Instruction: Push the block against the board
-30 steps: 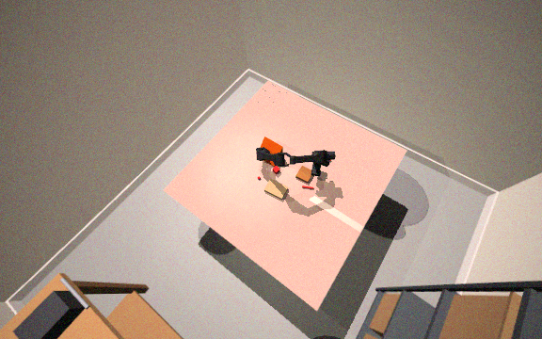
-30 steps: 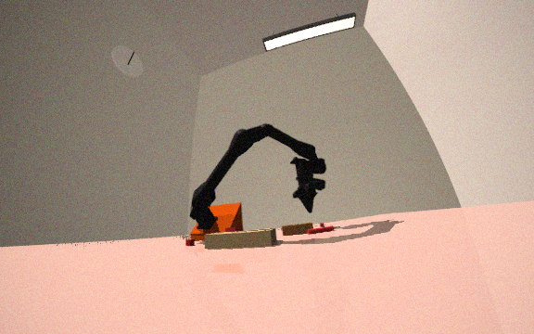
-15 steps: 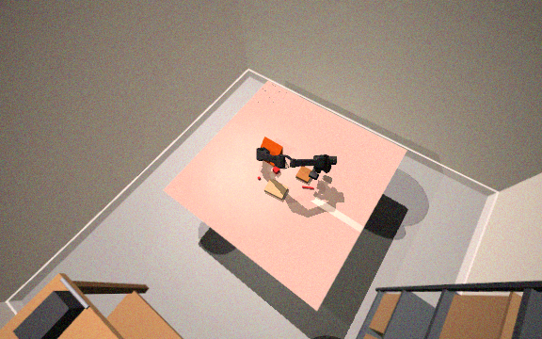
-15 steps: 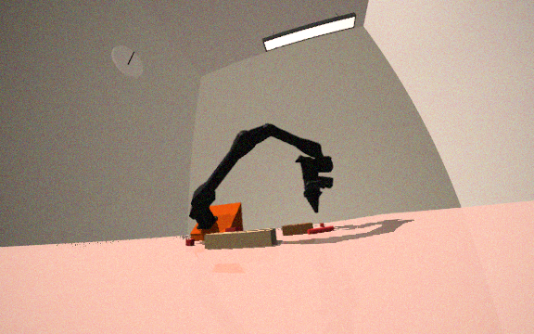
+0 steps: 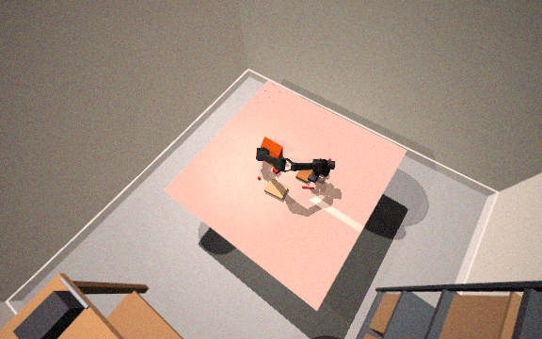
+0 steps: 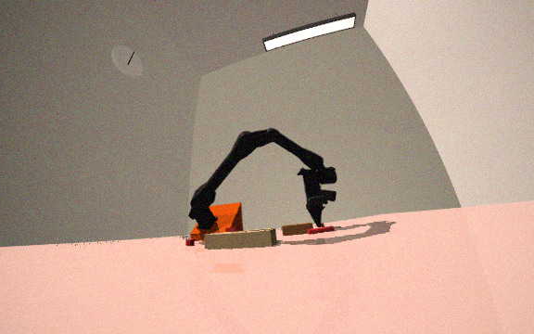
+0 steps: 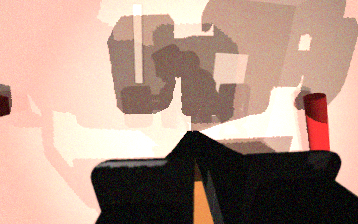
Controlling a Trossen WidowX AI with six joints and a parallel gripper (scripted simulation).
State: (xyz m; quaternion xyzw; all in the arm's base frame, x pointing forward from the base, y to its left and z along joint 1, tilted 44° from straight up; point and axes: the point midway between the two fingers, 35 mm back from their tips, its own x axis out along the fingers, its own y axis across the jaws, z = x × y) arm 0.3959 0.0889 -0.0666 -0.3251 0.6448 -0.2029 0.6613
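Right now the square block is 7 cm behind my gripper tip, 5 cm to the right of it and 1 cm above it. From my gripper tip the other things lie so: tan board 16 cm behind, 27 cm to the right, 1 cm above; then red stick 1 cm ahead, 11 cm to the right.
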